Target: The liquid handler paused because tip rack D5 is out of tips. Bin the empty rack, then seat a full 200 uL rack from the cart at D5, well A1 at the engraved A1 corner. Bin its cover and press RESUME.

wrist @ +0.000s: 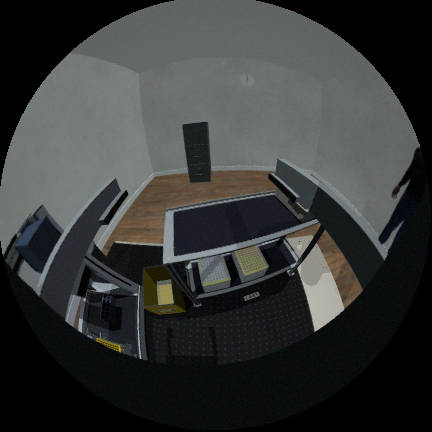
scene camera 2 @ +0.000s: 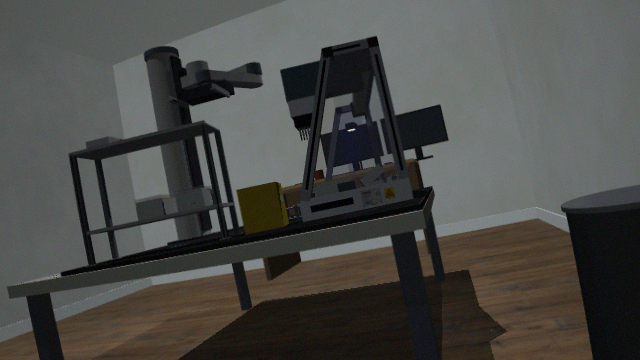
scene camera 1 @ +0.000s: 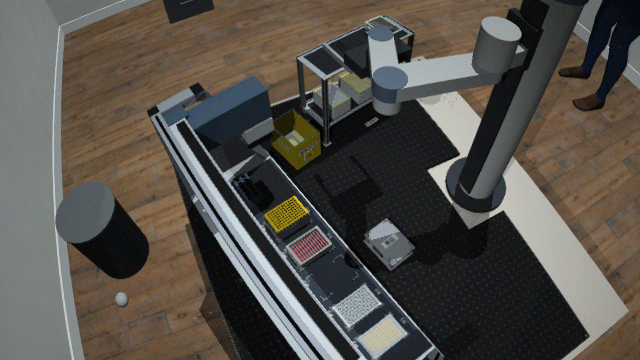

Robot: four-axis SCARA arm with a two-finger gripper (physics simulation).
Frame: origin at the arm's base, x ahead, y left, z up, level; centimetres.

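Where they show: gripper, fingertip midpoint: [wrist: 194, 171] [scene camera 2: 190, 92] [scene camera 1: 346, 36]; arm's base, origin of the base link: [scene camera 1: 475, 185].
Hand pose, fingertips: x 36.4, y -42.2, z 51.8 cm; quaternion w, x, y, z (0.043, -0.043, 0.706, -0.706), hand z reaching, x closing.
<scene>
Each offset is from my fingertips to the top centre of the thing. "spot": to the spot under its first point.
My open gripper [scene camera 2: 202, 96] [wrist: 194, 171] hangs above the cart [scene camera 1: 326, 112] [scene camera 2: 150, 138] [wrist: 169, 235], with nothing between its wide-apart fingers. A rack with a pale rim @[dy -15.7, dx -24.5, dz -12.3 cm] [scene camera 1: 381, 25] [scene camera 2: 102, 142] lies on the cart top's far end. In the wrist view it is mostly hidden behind the right finger. The lower shelf holds a grey-topped rack @[dy -9.8, dx +0.8, dz -33.4 cm] [scene camera 1: 332, 101] [wrist: 214, 272] and a yellow-topped rack @[dy -12.8, dx -11.9, dz -33.4 cm] [scene camera 1: 356, 86] [wrist: 250, 262]. At D5 on the deck sits a yellow rack @[dy +28.5, dx +35.8, dz -38.6 cm] [scene camera 1: 286, 215] [wrist: 109, 345] with a grid of dark holes. The yellow waste bin @[dy -2.9, dx +19.7, dz -37.0 cm] [scene camera 1: 306, 150] [scene camera 2: 261, 207] [wrist: 152, 295] holds something pale. I cannot make out RESUME.
The deck also carries a dark tube rack @[spot: dy +12.9, dx +43.1, dz -41.2 cm] [scene camera 1: 250, 189] [wrist: 106, 305], a red-filled rack @[dy +40.7, dx +33.4, dz -41.5 cm] [scene camera 1: 310, 246], a white plate @[dy +65.0, dx +28.5, dz -43.3 cm] [scene camera 1: 356, 305] and a cream plate @[dy +77.2, dx +26.0, dz -43.3 cm] [scene camera 1: 382, 336]. The blue handler head @[spot: dy +13.2, dx +41.5, dz -0.9 cm] [scene camera 1: 232, 107] overhangs its cart end. A grey box marked RG @[dy +49.4, dx +8.3, dz -44.9 cm] [scene camera 1: 395, 252] lies on the mat.
</scene>
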